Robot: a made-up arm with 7 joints. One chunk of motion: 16 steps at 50 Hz.
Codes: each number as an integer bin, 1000 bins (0 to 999) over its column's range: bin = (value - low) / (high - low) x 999, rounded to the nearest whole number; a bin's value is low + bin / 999 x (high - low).
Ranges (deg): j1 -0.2..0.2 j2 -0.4..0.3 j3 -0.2..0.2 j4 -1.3..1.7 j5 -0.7..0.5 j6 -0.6..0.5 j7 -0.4..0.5
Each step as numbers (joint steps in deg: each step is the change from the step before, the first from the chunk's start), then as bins.
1 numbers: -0.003 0.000 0.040 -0.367 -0.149 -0.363 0.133
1 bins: 492 571 599 311 459 215 592
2 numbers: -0.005 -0.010 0.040 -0.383 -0.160 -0.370 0.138
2 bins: 487 557 599 305 450 209 597
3 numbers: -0.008 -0.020 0.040 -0.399 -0.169 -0.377 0.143
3 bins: 480 542 599 300 442 203 603
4 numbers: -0.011 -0.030 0.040 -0.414 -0.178 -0.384 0.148
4 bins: 472 528 599 295 435 196 608
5 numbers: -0.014 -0.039 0.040 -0.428 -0.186 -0.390 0.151
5 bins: 465 515 599 290 428 191 612
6 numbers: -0.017 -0.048 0.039 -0.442 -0.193 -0.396 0.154
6 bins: 457 502 597 286 422 185 615
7 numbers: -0.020 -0.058 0.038 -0.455 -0.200 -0.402 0.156
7 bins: 450 488 594 281 416 180 617
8 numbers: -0.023 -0.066 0.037 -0.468 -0.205 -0.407 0.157
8 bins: 442 477 592 277 412 175 618
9 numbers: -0.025 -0.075 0.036 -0.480 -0.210 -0.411 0.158
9 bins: 437 464 589 273 408 172 619
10 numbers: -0.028 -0.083 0.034 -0.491 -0.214 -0.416 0.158
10 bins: 430 452 584 269 405 167 619
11 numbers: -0.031 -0.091 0.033 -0.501 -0.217 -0.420 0.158
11 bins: 422 441 582 266 402 163 619
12 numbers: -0.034 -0.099 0.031 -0.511 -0.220 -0.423 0.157
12 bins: 415 430 577 263 400 161 618
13 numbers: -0.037 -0.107 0.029 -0.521 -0.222 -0.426 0.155
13 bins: 407 418 572 259 398 158 616
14 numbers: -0.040 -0.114 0.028 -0.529 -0.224 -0.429 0.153
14 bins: 400 408 569 257 396 155 614
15 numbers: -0.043 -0.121 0.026 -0.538 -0.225 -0.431 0.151
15 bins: 392 398 564 254 395 153 612
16 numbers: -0.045 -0.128 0.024 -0.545 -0.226 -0.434 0.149
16 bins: 387 388 559 251 395 151 609
